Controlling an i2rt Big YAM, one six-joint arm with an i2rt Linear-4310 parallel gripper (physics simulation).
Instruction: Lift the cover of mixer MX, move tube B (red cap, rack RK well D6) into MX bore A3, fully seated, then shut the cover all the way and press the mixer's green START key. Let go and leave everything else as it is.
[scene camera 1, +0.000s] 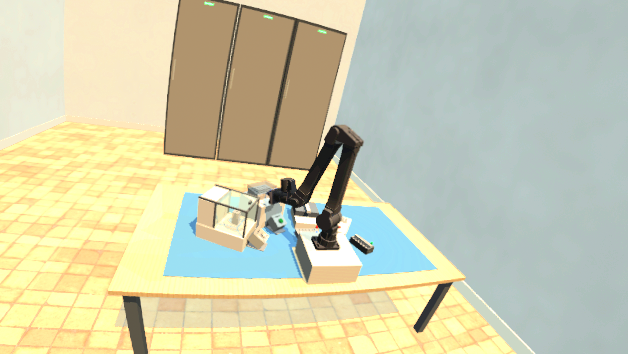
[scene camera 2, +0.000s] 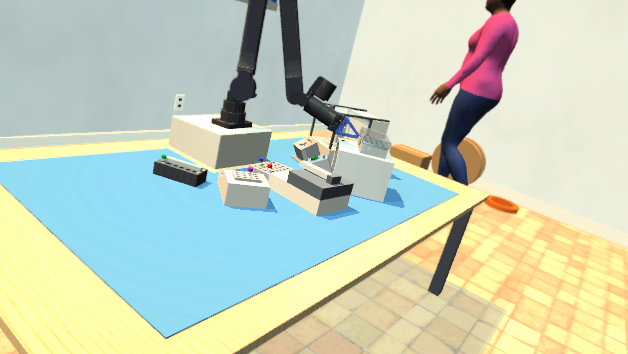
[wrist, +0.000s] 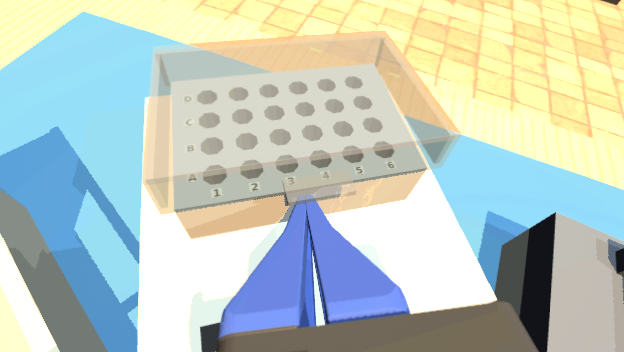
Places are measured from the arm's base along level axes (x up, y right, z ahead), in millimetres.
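Pixels of known places: gripper, fingertip midpoint: (scene camera 1: 267, 193) (scene camera 2: 358, 137) (wrist: 306, 204); arm's base, link origin: (scene camera 1: 325, 244) (scene camera 2: 231, 125).
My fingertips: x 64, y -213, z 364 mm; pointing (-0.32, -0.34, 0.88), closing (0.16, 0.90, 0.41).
For each thing: its middle in the pictures, then the offset to it from my fingertips. "spot": a spot on its surface instead.
- grey block, body centre: (wrist: 296, 112) (scene camera 2: 373, 136) (scene camera 1: 262, 187) dx +13, dy -21, dz +42 mm
- cover's front tab, body centre: (wrist: 319, 187) dx +15, dy +4, dz +2 mm
- red cap, body centre: (scene camera 2: 269, 166) dx -121, dy +267, dz -136 mm
- low pale rack, surface spot: (scene camera 2: 284, 169) spot: dx -142, dy +185, dz -136 mm
- green key, body centre: (scene camera 2: 314, 158) (scene camera 1: 280, 221) dx -106, dy +69, dz -103 mm
- glass-sided instrument, surface spot: (scene camera 1: 207, 217) spot: dx -48, dy -309, dz -192 mm
- dark-topped device, body centre: (scene camera 2: 310, 181) (scene camera 1: 305, 213) dx -119, dy +249, dz +7 mm
- white block holder, body centre: (scene camera 2: 243, 183) (scene camera 1: 339, 225) dx -135, dy +430, dz -92 mm
- black rack, body centre: (scene camera 2: 180, 169) (scene camera 1: 362, 243) dx -146, dy +503, dz -256 mm
Mixer MX (scene camera 2: 367, 175) (wrist: 170, 280) is a tall white housing bearing a grey block (wrist: 295, 122) with bores A–D, 1–6; the visible bores, A3 included, look empty. Its see-through cover (scene camera 2: 375, 134) (wrist: 161, 150) surrounds and overhangs the block; its exact tilt is hard to tell. My gripper (scene camera 2: 358, 136) (wrist: 306, 204) is shut and empty, blue fingertips together at the cover's front tab (wrist: 327, 186); contact is unclear. A red cap (scene camera 2: 269, 165) shows in the low pale rack (scene camera 2: 284, 169); its well cannot be read. A green key (scene camera 1: 281, 220) (scene camera 2: 314, 158) sits on a tilted console near the mixer.
A glass-sided instrument (scene camera 1: 207, 217) stands beside the mixer. A dark-topped device (scene camera 2: 320, 187) with an upright panel is on its other side. A white block holder (scene camera 2: 245, 192) and a black rack (scene camera 1: 361, 243) (scene camera 2: 180, 172) stand nearer the arm's base. A person (scene camera 2: 492, 55) stands beyond the table.
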